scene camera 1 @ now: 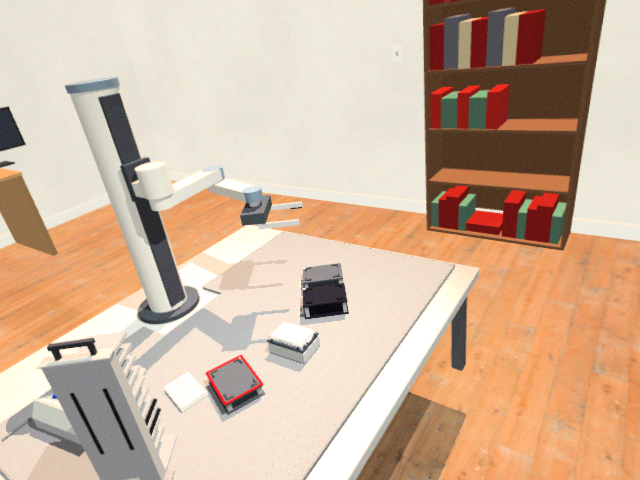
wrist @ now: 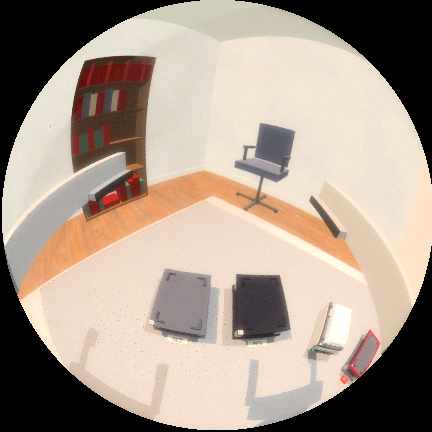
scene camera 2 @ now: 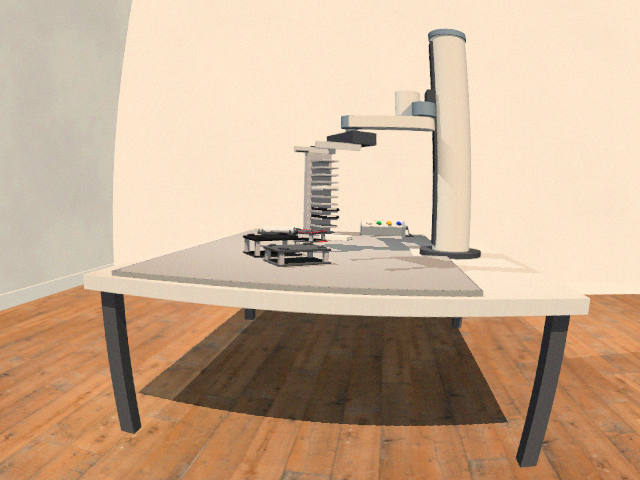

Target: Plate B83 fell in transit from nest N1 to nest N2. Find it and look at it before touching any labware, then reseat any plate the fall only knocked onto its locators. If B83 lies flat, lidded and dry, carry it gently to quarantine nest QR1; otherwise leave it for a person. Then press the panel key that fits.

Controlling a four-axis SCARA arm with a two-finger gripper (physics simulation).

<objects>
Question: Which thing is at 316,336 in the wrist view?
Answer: A shaker station.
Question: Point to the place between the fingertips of my gripper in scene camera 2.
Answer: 304,146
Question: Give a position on a button box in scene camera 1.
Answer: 48,414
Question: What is my gripper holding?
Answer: Nothing.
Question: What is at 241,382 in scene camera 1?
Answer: A plate with red frame.
</objects>
